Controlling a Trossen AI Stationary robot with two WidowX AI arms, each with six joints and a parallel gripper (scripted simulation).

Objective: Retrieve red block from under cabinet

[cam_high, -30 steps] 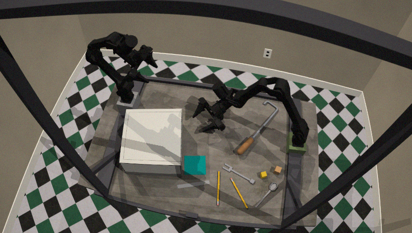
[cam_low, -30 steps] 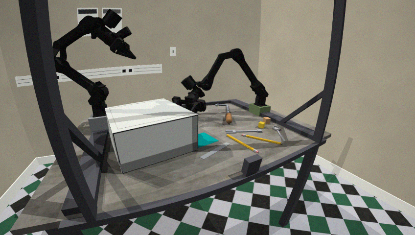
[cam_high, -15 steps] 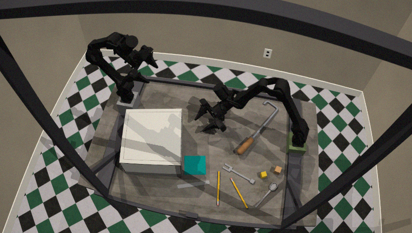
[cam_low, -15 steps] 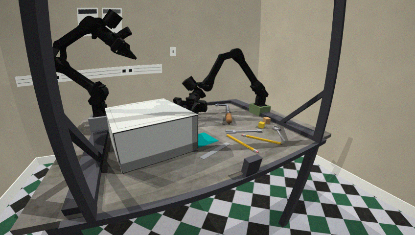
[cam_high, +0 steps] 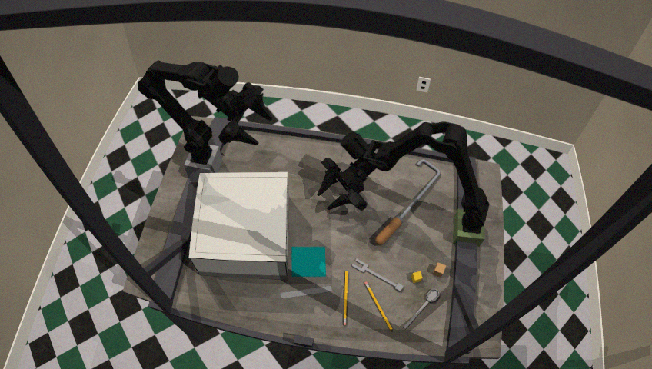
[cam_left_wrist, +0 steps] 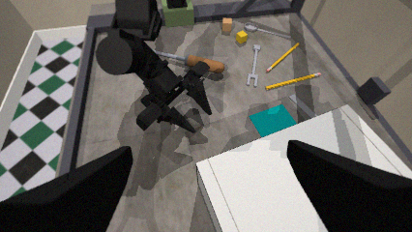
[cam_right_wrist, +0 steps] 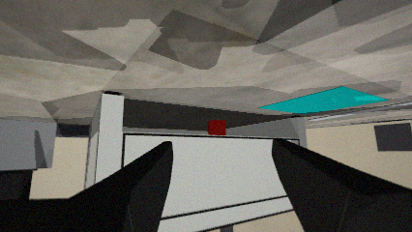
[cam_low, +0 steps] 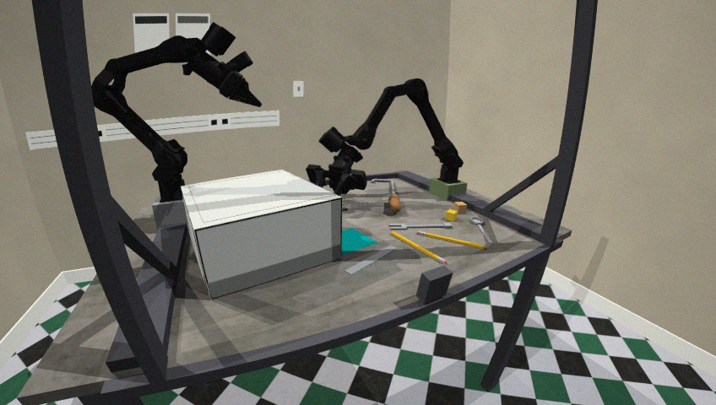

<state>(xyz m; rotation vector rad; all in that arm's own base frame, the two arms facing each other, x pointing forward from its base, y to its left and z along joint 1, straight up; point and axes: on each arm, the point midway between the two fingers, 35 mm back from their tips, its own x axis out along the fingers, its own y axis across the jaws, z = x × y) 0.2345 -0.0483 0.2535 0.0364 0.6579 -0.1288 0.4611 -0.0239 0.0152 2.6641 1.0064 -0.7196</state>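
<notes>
Now: the forked wrench 20 cm behind my right hand, 20 cm to the right of it and 7 cm below it. From my right hand the other things lie so: red block (22 cm behind, 19 cm to the left, 6 cm below); then teal square (20 cm behind, 1 cm to the left, 7 cm below); then white cabinet (18 cm behind, 23 cm to the left).
</notes>
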